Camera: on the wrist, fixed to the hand. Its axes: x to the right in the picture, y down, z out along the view.
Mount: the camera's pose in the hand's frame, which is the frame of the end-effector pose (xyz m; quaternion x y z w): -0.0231 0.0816 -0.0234 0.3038 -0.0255 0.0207 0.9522
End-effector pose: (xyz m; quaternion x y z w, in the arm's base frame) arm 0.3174 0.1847 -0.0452 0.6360 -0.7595 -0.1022 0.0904
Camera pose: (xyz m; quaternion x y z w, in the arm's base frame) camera 0.2504 0.2204 -0.0008 -0.6147 0.7697 -0.1191 0.1244
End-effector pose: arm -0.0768 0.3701 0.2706 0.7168 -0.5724 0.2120 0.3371
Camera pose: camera -0.1594 0.3932 0.2903 0.7785 -0.5040 0.3644 0.0842
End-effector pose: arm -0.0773 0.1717 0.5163 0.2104 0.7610 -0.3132 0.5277
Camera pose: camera -0.0317 0.2467 0.5229 0.3684 0.6117 -0.5239 0.4644
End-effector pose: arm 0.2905 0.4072 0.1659 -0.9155 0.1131 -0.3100 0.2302
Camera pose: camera 0.2527 0.3362 0.1303 -0.8073 0.0266 -0.3014 0.5066
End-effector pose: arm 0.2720 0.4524 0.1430 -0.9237 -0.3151 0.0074 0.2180
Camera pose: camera 0.3043 0.3719 0.1281 -0.8196 -0.2842 0.1308 0.4800
